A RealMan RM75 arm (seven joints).
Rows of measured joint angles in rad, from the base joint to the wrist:
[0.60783 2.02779 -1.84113 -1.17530 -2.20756 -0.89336 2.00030]
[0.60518 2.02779 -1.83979 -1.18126 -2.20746 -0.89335 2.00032]
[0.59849 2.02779 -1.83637 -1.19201 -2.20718 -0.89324 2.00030]
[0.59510 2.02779 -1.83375 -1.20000 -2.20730 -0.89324 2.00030]
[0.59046 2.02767 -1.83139 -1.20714 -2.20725 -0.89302 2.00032]
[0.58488 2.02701 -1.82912 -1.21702 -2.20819 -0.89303 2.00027]
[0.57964 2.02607 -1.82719 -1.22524 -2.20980 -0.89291 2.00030]
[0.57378 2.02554 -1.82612 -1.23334 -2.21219 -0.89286 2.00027]
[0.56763 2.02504 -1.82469 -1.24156 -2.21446 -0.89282 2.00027]
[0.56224 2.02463 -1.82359 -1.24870 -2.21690 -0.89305 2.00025]
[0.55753 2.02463 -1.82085 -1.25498 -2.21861 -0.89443 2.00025]
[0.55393 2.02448 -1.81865 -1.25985 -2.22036 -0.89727 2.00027]
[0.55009 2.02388 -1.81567 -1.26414 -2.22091 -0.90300 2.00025]
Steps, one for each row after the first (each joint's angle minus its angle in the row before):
[-0.00265 0.00000 0.00134 -0.00596 0.00010 0.00001 0.00002]
[-0.00669 0.00000 0.00342 -0.01075 0.00028 0.00011 -0.00002]
[-0.00339 0.00000 0.00262 -0.00799 -0.00012 0.00000 0.00000]
[-0.00464 -0.00012 0.00236 -0.00714 0.00005 0.00022 0.00002]
[-0.00558 -0.00066 0.00227 -0.00988 -0.00094 -0.00001 -0.00005]
[-0.00524 -0.00094 0.00193 -0.00822 -0.00161 0.00012 0.00003]
[-0.00586 -0.00053 0.00107 -0.00810 -0.00239 0.00005 -0.00003]
[-0.00615 -0.00050 0.00143 -0.00822 -0.00227 0.00004 0.00000]
[-0.00539 -0.00041 0.00110 -0.00714 -0.00244 -0.00023 -0.00002]
[-0.00471 0.00000 0.00274 -0.00628 -0.00171 -0.00138 0.00000]
[-0.00360 -0.00015 0.00220 -0.00487 -0.00175 -0.00284 0.00002]
[-0.00384 -0.00060 0.00298 -0.00429 -0.00055 -0.00573 -0.00002]

